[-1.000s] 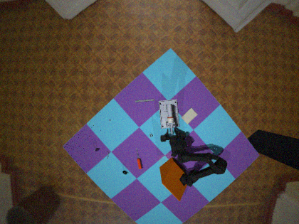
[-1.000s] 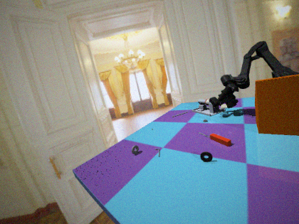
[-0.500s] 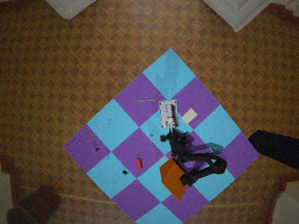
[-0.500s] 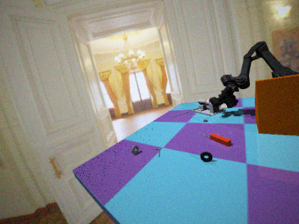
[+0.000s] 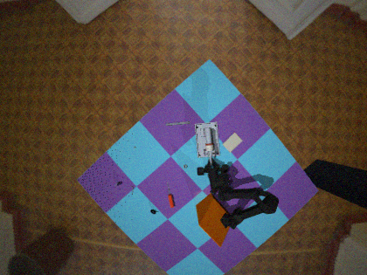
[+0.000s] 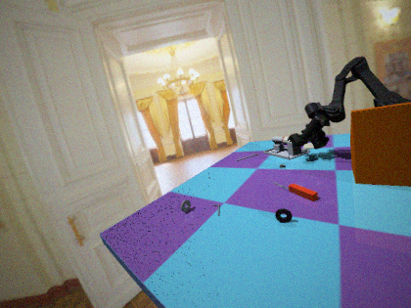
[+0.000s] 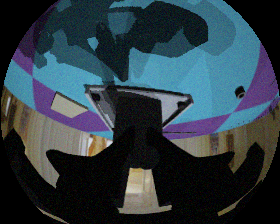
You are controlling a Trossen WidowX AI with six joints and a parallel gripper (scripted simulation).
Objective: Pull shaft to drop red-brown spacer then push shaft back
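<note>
The thin shaft is 40 mm ahead of my gripper tip, 20 mm to the right of it and 20 mm above it. Also, from my gripper tip: card (10 mm behind, 190 mm to the right, 50 mm below).
</note>
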